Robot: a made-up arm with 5 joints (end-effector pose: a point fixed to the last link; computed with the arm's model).
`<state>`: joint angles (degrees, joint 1 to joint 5).
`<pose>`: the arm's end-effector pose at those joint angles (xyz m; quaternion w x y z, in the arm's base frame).
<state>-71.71 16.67 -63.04 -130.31 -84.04</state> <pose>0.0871 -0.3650 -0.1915 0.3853 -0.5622 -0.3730 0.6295</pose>
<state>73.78 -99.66 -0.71 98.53 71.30</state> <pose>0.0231 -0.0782 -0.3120 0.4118 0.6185 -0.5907 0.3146</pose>
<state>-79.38 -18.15 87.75 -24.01 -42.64</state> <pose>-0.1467 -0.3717 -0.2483 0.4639 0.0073 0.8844 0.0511</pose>
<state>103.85 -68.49 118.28 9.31 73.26</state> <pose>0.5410 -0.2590 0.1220 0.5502 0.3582 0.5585 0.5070</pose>
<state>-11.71 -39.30 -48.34 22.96 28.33</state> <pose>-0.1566 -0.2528 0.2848 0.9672 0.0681 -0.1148 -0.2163</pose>
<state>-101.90 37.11 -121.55 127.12 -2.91</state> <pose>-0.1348 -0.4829 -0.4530 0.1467 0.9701 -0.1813 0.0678</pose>
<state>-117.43 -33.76 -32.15 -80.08 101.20</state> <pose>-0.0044 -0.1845 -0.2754 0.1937 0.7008 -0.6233 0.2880</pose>
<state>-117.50 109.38 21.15 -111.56 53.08</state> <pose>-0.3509 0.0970 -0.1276 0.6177 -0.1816 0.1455 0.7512</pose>
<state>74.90 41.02 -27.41 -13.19 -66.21</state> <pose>0.0979 -0.3566 0.5277 0.0594 -0.0457 -0.9478 0.3101</pose>
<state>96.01 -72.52 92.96 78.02 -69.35</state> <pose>0.2485 -0.1110 -0.0236 0.2169 0.8222 -0.1349 -0.5087</pose>
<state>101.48 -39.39 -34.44 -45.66 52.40</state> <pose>-0.2400 -0.0984 0.1335 0.6639 0.2947 -0.4482 -0.5210</pose>
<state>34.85 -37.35 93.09 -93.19 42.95</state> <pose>0.3790 -0.0699 -0.0733 0.5704 -0.4628 0.6745 0.0741</pose>
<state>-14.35 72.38 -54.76 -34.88 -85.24</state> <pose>0.5903 -0.2463 -0.0617 0.3268 0.3257 -0.8602 0.2173</pose>
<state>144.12 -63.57 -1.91 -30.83 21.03</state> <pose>-0.1714 -0.1570 -0.0285 0.5003 0.4769 -0.6581 -0.2985</pose>
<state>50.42 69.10 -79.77 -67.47 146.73</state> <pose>0.1003 -0.2806 0.5748 0.9926 -0.0606 0.0877 -0.0582</pose>
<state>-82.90 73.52 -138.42 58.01 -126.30</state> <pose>0.0373 -0.4078 -0.4859 0.2251 -0.3731 0.5046 0.7453</pose>
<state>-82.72 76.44 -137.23 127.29 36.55</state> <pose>0.1587 -0.2975 -0.7235 0.0909 -0.7677 0.3977 -0.4942</pose>
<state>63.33 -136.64 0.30 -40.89 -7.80</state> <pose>-0.0368 0.1597 0.2343 0.4716 0.2933 0.0630 -0.8292</pose>
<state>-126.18 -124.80 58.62 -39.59 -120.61</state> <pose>-0.1774 0.1282 0.2854 0.5033 -0.6923 0.5001 0.1313</pose>
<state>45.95 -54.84 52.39 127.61 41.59</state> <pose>0.1067 -0.2861 -0.3356 0.1615 0.9503 -0.2041 0.1709</pose>
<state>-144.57 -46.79 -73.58 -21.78 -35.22</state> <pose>0.1079 -0.0440 0.1629 0.7827 -0.4168 0.2749 0.3716</pose>
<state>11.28 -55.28 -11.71 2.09 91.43</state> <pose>-0.0037 -0.3585 0.3180 0.7385 0.3396 0.4922 -0.3115</pose>
